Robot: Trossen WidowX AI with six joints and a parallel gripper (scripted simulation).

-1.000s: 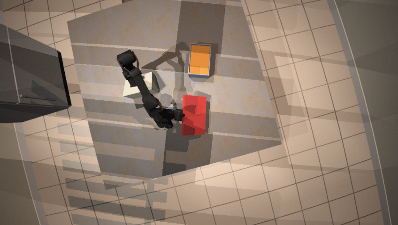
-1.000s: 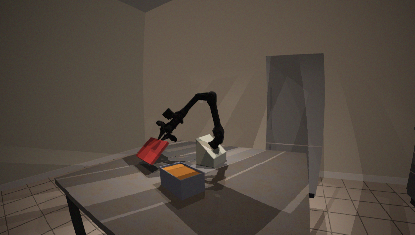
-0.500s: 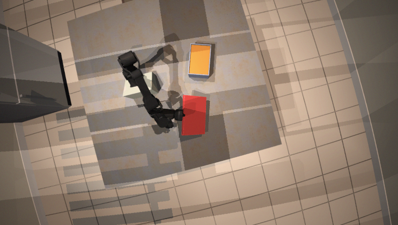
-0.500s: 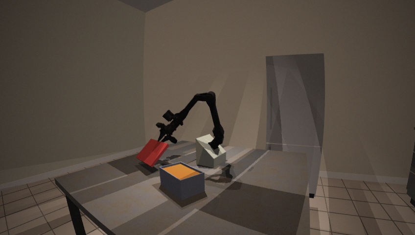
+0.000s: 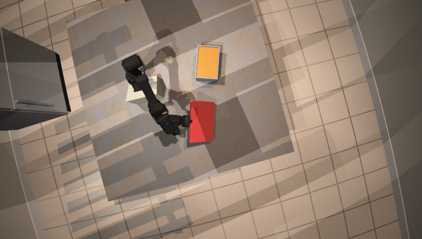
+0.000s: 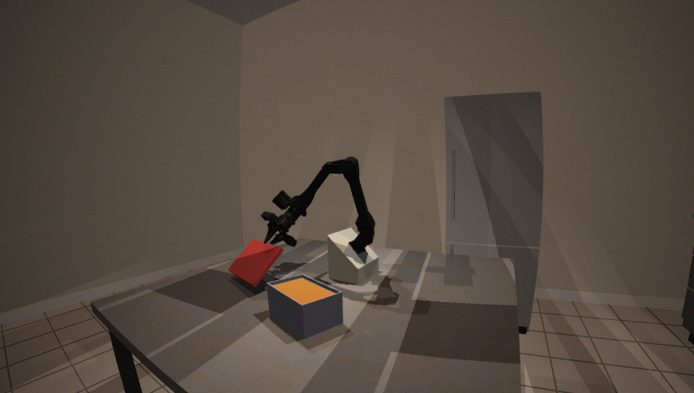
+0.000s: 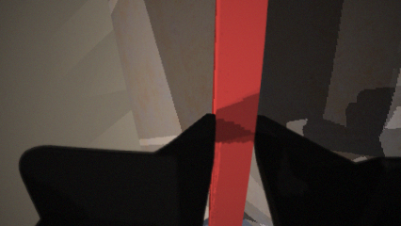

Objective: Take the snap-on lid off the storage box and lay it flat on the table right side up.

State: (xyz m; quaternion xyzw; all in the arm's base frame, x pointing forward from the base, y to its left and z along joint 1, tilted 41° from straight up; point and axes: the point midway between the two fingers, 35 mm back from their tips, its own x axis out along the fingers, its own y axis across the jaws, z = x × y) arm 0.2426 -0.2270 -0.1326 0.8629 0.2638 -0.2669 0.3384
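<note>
My gripper tip is now 60 mm short of the lid, 50 mm above it and 10 mm to the left of it. Also, from my gripper tip: blue-grey storage box (340 mm to the left, 170 mm ahead, 100 mm below).
</note>
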